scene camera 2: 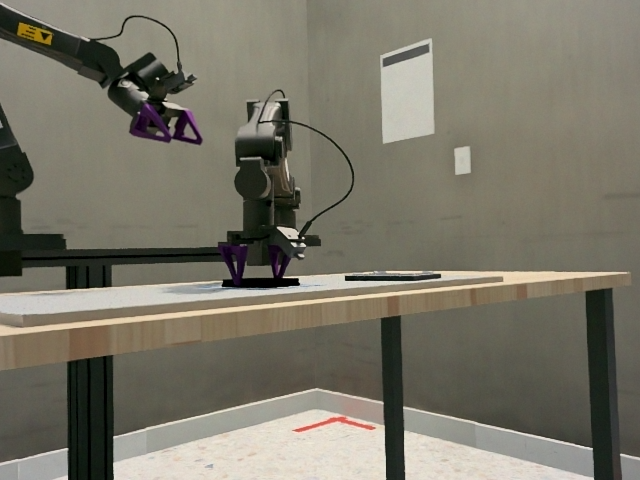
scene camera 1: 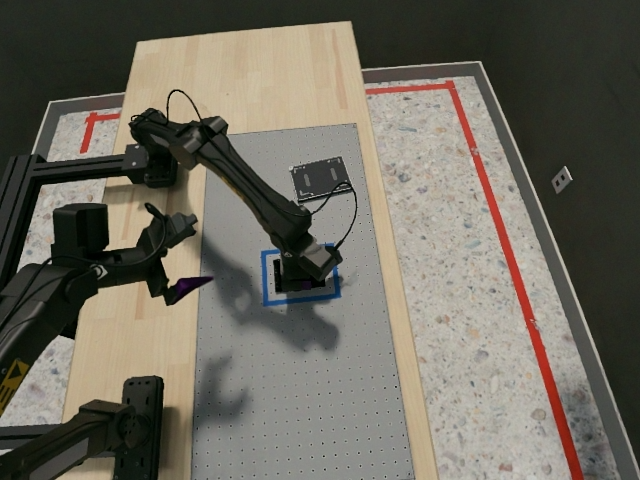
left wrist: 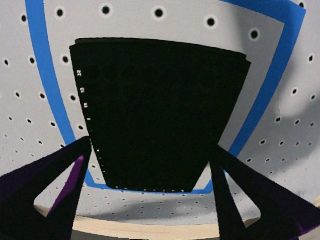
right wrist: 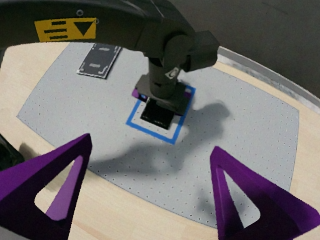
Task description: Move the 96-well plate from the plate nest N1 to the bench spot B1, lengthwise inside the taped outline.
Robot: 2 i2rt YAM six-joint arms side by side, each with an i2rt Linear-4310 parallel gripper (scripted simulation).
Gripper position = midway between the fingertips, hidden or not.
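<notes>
Scene camera 2: my left gripper [scene camera 2: 258, 283], my right gripper [scene camera 2: 186, 141]. Scene camera 1: dark plate nest N1 [scene camera 1: 320, 177], my left gripper [scene camera 1: 295, 273]. Left wrist view: black 96-well plate [left wrist: 168, 159], my left gripper [left wrist: 151, 147]. Right wrist view: my right gripper [right wrist: 152, 146], my left gripper [right wrist: 160, 107], dark plate nest N1 [right wrist: 103, 58].
</notes>
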